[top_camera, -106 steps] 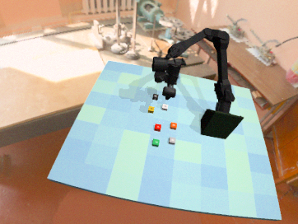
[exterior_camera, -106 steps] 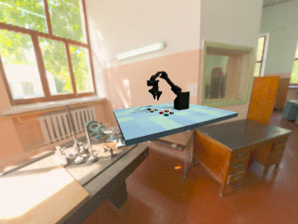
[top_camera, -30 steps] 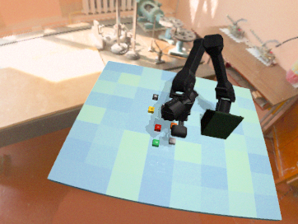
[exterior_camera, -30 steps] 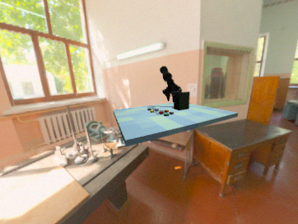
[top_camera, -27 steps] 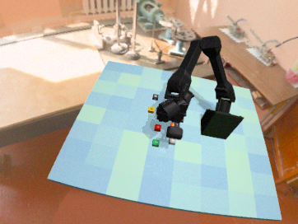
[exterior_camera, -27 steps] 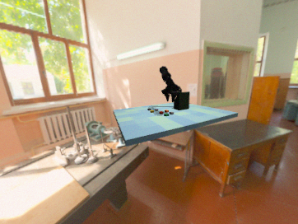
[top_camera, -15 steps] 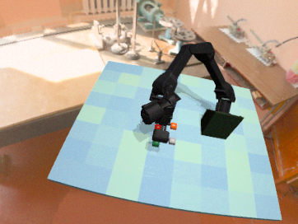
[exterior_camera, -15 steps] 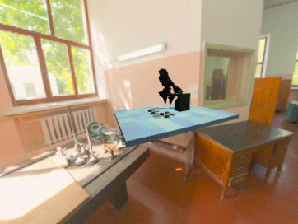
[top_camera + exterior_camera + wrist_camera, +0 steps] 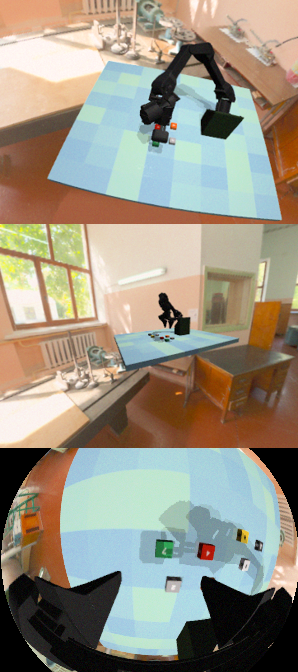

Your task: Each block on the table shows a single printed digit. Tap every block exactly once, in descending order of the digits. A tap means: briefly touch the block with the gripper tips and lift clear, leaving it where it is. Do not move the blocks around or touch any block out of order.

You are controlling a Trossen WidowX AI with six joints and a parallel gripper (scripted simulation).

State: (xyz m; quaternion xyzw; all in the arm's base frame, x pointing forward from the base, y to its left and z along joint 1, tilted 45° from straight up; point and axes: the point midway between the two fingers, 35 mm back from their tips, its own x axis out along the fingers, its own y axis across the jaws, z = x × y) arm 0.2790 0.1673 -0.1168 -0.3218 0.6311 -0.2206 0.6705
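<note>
The black block lies 8 cm ahead of my gripper tip, 31 cm to the right of it and 12 cm below it. Round my gripper tip: green block 1 cm to the right, 12 cm below; red block 1 cm ahead, 10 cm to the right, 12 cm below; grey block 8 cm behind, 5 cm to the right, 12 cm below.
</note>
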